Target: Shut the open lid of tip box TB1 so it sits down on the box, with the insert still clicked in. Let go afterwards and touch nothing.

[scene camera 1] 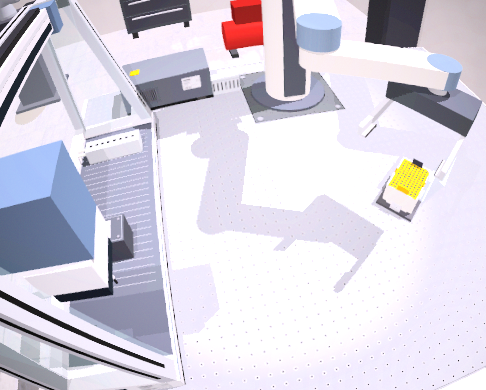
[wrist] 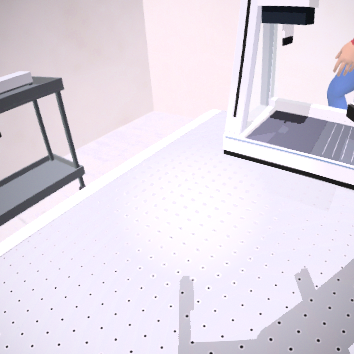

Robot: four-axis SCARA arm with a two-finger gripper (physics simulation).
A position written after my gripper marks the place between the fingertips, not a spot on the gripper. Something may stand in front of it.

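On scene camera 1 you'd find my gripper (scene camera 1: pixel 400 152) and a grey control unit (scene camera 1: pixel 166 72). There's a yellow perforated insert too (scene camera 1: pixel 410 177), but that insert is out of frame in the wrist view.
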